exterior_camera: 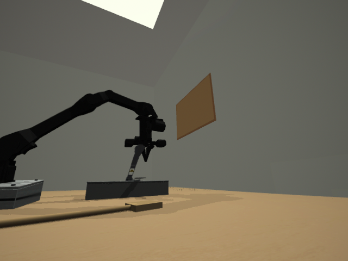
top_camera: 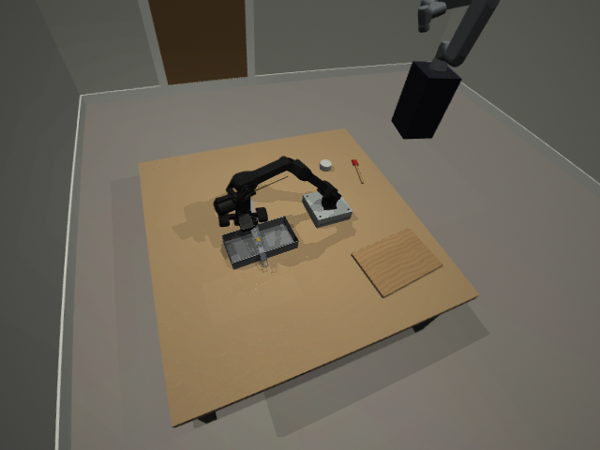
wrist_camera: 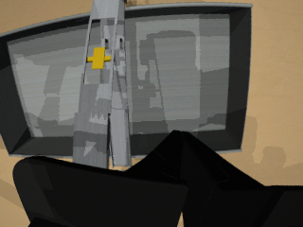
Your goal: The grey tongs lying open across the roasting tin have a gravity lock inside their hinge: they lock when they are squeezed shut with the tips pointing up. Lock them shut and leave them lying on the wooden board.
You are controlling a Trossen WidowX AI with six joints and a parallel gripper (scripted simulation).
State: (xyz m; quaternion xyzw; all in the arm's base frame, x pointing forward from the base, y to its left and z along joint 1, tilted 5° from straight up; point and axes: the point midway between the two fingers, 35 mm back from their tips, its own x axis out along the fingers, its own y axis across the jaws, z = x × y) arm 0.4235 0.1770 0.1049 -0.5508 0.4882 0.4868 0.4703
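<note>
My gripper tip is now 11 cm above the roasting tin, 7 cm past it and 1 cm to the left of it. Round my gripper tip: small white cylinder 51 cm to the right, 50 cm behind, 12 cm below; wooden board 68 cm behind, 16 cm to the left, 13 cm below; red-tipped brush 69 cm behind, 48 cm to the right, 13 cm below.
</note>
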